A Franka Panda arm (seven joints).
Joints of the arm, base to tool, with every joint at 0 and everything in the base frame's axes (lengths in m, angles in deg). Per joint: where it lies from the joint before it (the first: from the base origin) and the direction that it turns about. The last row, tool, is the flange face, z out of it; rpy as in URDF.
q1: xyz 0 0 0.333 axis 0 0 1
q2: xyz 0 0 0 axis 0 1 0
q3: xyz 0 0 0.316 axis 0 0 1
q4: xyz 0.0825 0 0 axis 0 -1 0
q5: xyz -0.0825 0 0.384 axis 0 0 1
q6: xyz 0 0 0 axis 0 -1 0
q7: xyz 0.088 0 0 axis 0 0 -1
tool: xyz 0 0 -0.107 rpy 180 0 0
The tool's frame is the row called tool.
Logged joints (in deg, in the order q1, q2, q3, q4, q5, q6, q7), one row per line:
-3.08 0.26 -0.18 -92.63 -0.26 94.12 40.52
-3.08 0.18 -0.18 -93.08 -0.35 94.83 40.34
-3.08 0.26 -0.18 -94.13 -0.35 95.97 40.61
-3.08 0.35 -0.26 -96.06 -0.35 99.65 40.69
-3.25 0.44 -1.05 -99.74 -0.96 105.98 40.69
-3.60 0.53 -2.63 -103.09 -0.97 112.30 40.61
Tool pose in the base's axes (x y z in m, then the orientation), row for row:
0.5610 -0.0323 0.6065 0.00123 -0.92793 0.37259 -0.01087
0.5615 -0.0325 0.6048 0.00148 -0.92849 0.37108 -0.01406
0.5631 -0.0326 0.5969 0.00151 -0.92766 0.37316 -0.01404
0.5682 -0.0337 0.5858 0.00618 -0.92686 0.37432 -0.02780
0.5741 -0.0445 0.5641 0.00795 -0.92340 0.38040 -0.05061
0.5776 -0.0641 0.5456 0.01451 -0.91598 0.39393 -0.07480
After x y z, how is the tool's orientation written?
As a quaternion, w x y z.
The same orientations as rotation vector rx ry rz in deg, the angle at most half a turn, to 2 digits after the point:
-166.90 67.01 -1.96
-166.97 66.73 -2.53
-166.82 67.10 -2.52
-166.18 67.11 -4.98
-165.38 68.13 -9.06
-163.37 70.26 -13.34

